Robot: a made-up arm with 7 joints. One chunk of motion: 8 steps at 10 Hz.
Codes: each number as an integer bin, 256 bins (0 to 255) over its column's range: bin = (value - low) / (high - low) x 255, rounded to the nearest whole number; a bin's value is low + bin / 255 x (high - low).
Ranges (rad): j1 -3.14..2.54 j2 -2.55..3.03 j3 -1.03..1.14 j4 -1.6..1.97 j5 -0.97..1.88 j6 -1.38..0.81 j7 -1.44..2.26
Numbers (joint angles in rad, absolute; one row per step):
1: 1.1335 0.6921 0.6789 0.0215 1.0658 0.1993 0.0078
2: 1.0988 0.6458 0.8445 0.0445 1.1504 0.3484 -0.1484
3: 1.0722 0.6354 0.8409 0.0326 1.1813 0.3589 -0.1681
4: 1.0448 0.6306 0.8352 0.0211 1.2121 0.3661 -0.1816
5: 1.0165 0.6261 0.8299 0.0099 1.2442 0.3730 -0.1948
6: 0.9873 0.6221 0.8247 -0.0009 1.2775 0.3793 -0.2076
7: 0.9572 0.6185 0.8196 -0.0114 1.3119 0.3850 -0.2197
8: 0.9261 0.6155 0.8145 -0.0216 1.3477 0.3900 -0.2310
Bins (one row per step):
1: 192 148 201 116 182 184 100
2: 190 146 220 117 190 201 89
3: 189 146 220 117 192 202 88
4: 188 145 219 116 195 203 87
5: 187 145 219 115 198 204 86
6: 185 145 218 114 201 205 85
7: 184 145 217 113 204 206 84
8: 183 145 217 113 207 206 83

